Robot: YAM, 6 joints.
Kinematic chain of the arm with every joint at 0, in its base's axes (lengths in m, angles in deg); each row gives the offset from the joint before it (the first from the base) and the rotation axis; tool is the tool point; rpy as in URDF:
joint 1: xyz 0 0 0.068 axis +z
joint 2: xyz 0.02 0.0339 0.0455 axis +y
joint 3: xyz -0.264 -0.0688 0 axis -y
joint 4: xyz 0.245 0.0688 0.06 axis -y
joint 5: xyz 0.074 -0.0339 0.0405 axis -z
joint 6: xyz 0.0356 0 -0.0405 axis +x
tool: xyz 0 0 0 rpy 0 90 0
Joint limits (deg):
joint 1: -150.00..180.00
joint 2: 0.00..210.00
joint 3: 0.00..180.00
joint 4: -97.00..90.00
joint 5: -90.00..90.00
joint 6: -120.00..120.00
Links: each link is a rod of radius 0.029 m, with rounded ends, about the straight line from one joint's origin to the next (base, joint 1, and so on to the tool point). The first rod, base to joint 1, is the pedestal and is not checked.
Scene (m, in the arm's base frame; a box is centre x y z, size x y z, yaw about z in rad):
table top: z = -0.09
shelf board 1: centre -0 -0.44 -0.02 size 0.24 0.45 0.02 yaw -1.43
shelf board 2: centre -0 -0.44 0.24 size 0.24 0.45 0.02 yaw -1.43
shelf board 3: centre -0 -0.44 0.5 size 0.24 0.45 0.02 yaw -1.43
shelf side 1: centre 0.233 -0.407 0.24 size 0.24 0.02 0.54 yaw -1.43
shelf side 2: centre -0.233 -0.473 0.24 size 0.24 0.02 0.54 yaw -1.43
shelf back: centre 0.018 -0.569 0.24 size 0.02 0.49 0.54 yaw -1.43
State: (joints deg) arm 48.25 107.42 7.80 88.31 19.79 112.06
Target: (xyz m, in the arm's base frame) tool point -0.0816 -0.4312 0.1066
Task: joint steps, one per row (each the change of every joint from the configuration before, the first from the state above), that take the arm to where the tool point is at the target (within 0.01 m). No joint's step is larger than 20 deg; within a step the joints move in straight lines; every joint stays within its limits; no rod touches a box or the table.
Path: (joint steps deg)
1: -17.79 0.01 0.76 -0.17 1.31 0.00
2: -17.79 0.01 0.77 -0.17 1.32 0.00
3: -17.78 0.01 0.76 -0.17 1.31 0.00
4: -17.79 0.01 0.76 -0.17 1.31 0.00
5: -17.79 0.01 0.77 -0.17 1.31 0.00
6: -17.79 0.01 0.76 -0.17 1.32 0.00
7: -17.78 0.01 0.76 -0.17 1.31 0.00
8: -17.79 0.01 0.77 -0.16 1.31 0.00
9: -17.79 0.01 0.76 -0.17 1.31 0.00
10: 4.38 8.31 15.45 -3.09 -1.94 0.00
11: 4.38 8.31 15.46 -3.08 -1.95 0.00
12: 4.39 8.31 15.45 -3.08 -1.94 0.00

